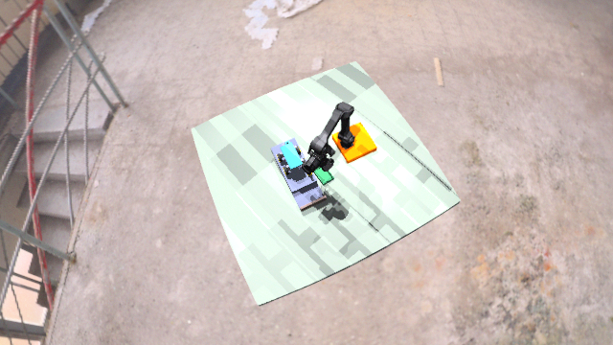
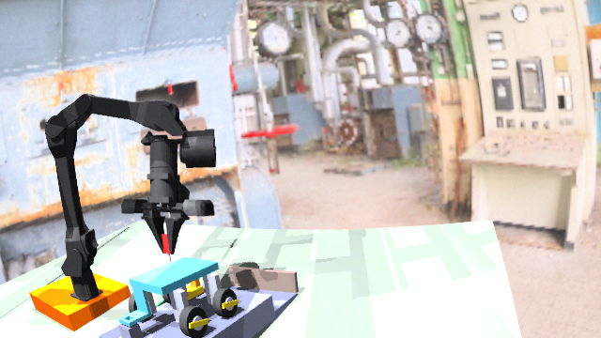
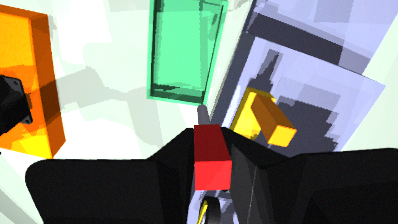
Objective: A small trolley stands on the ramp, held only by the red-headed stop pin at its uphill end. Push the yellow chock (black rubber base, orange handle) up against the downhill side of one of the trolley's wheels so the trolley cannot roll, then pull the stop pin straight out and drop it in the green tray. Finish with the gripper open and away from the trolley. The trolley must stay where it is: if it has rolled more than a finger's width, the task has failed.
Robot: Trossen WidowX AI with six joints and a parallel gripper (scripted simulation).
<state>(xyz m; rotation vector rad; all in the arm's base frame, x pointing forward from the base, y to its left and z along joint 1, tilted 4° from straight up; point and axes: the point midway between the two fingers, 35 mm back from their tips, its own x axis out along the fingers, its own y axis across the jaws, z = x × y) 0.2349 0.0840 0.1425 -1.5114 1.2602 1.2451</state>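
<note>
Right now the red-headed stop pin is right at my gripper tip. The rest, counted from my gripper tip: trolley: 10 cm ahead, 12 cm to the right, 2 cm below; then yellow chock: 5 cm ahead, 3 cm to the right, 5 cm below; then grey-blue ramp: 10 cm ahead, 11 cm to the right, 9 cm below.
</note>
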